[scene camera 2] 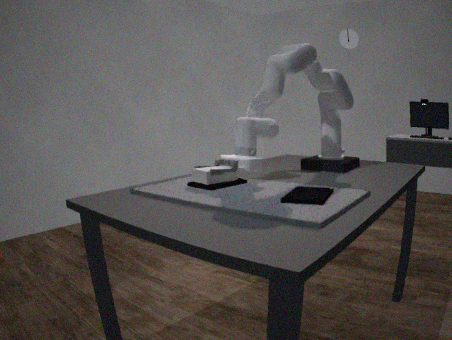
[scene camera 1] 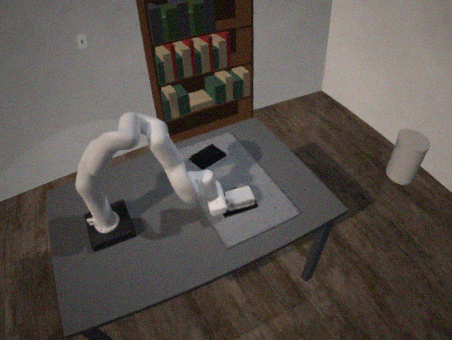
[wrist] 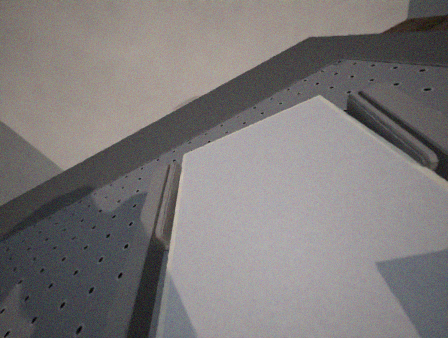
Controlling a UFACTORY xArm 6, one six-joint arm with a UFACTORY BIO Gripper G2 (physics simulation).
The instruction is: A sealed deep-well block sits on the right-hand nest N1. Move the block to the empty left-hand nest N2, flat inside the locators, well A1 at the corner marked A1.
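Frame: origin at the arm's base, x ahead, y left, z up, level; millimetres.
Seen in the pictures: hand at its tool point: (scene camera 2: 208,170) (scene camera 1: 243,194) (wrist: 264,174); arm's base at its link origin: (scene camera 2: 331,158) (scene camera 1: 107,222).
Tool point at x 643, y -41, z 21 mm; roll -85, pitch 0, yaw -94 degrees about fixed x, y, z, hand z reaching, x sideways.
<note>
Offsets run from my tool point to a thing's middle. Level surfaces: height alone.
The white block {dx -25, dy +0, dz -17 mm} (scene camera 1: 243,196) (scene camera 2: 212,177) (wrist: 280,225) is at the black nest N1 {dx -33, dy +3, dz -44 mm} (scene camera 1: 242,210) (scene camera 2: 216,185), upright and about level. Whether it rests fully in the nest or sits slightly above it cannot be told. My gripper (scene camera 1: 235,196) (scene camera 2: 218,170) (wrist: 282,167) is low beside N1 and shut on the block, with one grey finger along each of two opposite sides in the wrist view. The black nest N2 {dx -84, dy +356, dz -44 mm} (scene camera 1: 207,156) (scene camera 2: 307,195) stands apart and holds no block. The A1 marks and the locators are too small or dark to make out.
Both nests are on a light perforated board {dz -51 mm} (scene camera 1: 265,220) (scene camera 2: 265,209) (wrist: 107,280) on the grey table {dz -64 mm} (scene camera 1: 150,270) (scene camera 2: 230,237). The arm's black base (scene camera 1: 112,240) (scene camera 2: 330,164) stands at the table's other end. A bookshelf (scene camera 1: 148,65) stands behind the table.
</note>
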